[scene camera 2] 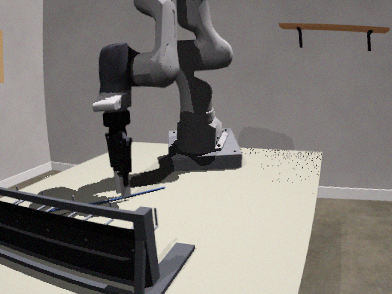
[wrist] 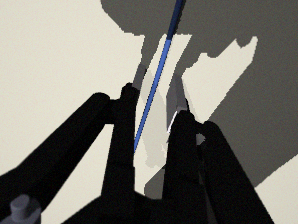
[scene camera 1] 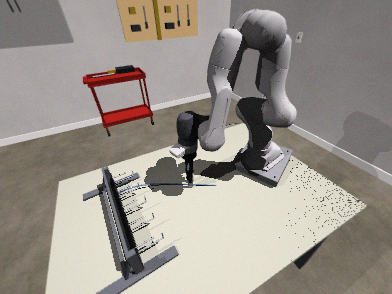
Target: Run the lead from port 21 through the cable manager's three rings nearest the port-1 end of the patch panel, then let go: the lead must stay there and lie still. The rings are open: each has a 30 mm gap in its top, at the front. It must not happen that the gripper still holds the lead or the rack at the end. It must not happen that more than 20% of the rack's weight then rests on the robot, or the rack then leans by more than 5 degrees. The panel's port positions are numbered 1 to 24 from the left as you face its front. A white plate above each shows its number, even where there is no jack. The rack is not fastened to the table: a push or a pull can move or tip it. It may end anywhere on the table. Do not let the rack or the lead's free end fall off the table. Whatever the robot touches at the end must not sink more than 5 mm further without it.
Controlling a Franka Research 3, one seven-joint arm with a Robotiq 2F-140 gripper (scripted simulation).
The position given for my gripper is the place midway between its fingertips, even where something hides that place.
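Note:
Through scene camera 2 I see a rack (scene camera 2: 102,250) and my gripper (scene camera 2: 123,194). The wrist view gives me my gripper too (wrist: 156,81), but the rack is out of frame in the wrist view.

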